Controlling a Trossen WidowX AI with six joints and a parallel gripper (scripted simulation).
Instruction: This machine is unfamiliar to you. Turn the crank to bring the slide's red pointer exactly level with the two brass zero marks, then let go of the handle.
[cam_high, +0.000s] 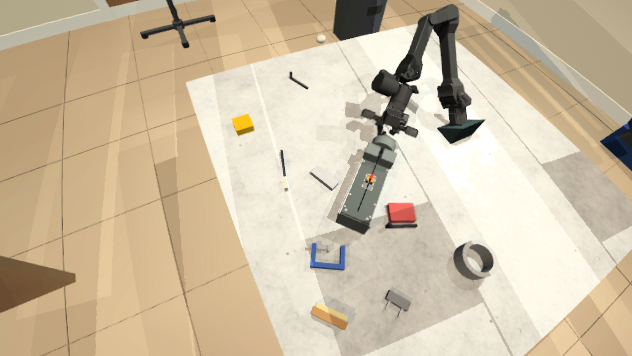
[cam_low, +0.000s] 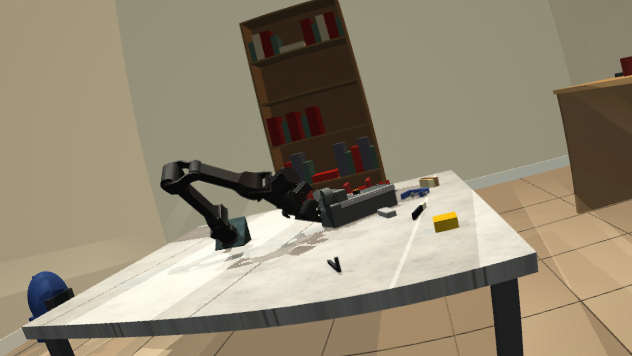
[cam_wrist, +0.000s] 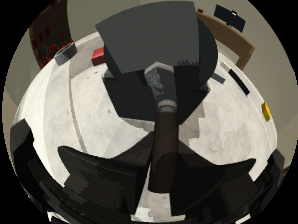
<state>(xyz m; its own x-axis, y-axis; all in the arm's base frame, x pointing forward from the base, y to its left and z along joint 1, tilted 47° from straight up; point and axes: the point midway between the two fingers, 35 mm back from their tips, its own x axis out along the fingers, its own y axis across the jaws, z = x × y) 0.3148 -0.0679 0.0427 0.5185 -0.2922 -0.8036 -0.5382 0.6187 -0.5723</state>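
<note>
My gripper tip is 3 cm below the crank handle, 2 cm past it and 1 cm to the left of it. The rest, counted from my gripper tip: grey block (21 cm ahead, 2 cm below); red pointer (12 cm ahead, 9 cm to the left, 5 cm above); red block (21 cm to the left, 8 cm ahead, 2 cm below).
</note>
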